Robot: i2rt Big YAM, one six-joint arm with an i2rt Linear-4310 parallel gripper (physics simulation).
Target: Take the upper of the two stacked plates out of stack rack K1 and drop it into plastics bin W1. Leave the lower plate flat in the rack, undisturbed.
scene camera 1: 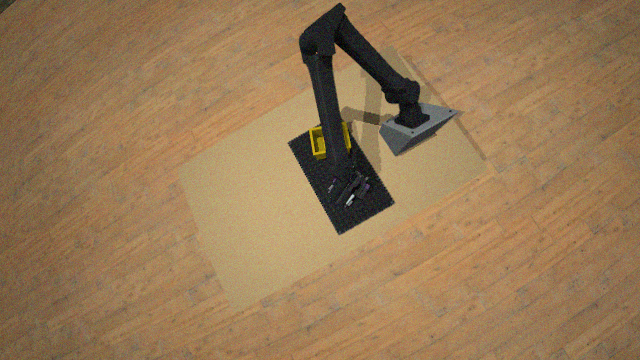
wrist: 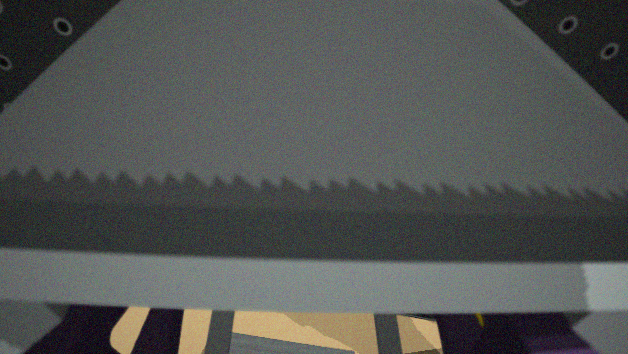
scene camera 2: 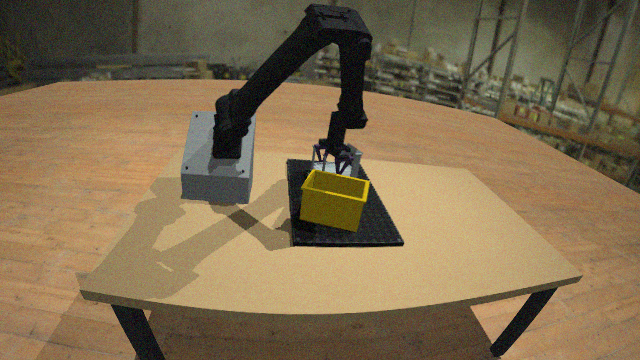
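Seen in the pictures: gripper, fingertip midpoint: (scene camera 2: 329, 170); arm's base, origin of the base link: (scene camera 1: 411, 120) (scene camera 2: 228, 140).
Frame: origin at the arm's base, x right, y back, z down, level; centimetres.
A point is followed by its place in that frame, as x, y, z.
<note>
My gripper (scene camera 1: 349, 187) @[-8.5, -34.2, 12.1] (scene camera 2: 331, 166) @[-8.5, -34.2, 12.1] (wrist: 310, 332) is open and empty, its purple fingers spread wide and pointing down at stack rack K1 (scene camera 2: 356, 164) @[-5.8, -42.5, 8.1] (wrist: 310, 100) @[-11.1, -42.1, 7.3]. The rack's grey wall fills most of the wrist view, with two thin grey posts beyond it, between the fingers. The pale stacked plates (scene camera 2: 334, 170) @[-5.5, -35.1, 10.7] show in part between and below the fingers in scene camera 2. I cannot tell upper from lower there, nor whether a finger touches them. The plates do not show in the wrist view. Yellow plastics bin W1 (scene camera 1: 320, 156) @[10.5, -38.9, 11.2] (scene camera 2: 330, 210) @[19.4, -29.2, 10.9] stands beside the rack, upright.
Rack and bin stand on a black perforated board (scene camera 1: 341, 224) @[-21.1, -46.9, 15.8] (scene camera 2: 382, 236) @[24.5, -43.6, 15.8] on the wooden table (scene camera 1: 250, 225) @[0.8, -86.3, 17.1] (scene camera 2: 425, 270) @[38.2, -51.8, 17.1]. The grey arm base (scene camera 1: 395, 142) @[-2.9, -7.7, 7.6] (scene camera 2: 215, 187) @[7.5, 2.9, 12.2] stands to one side of the board. The black forearm passes above part of the bin in scene camera 1.
</note>
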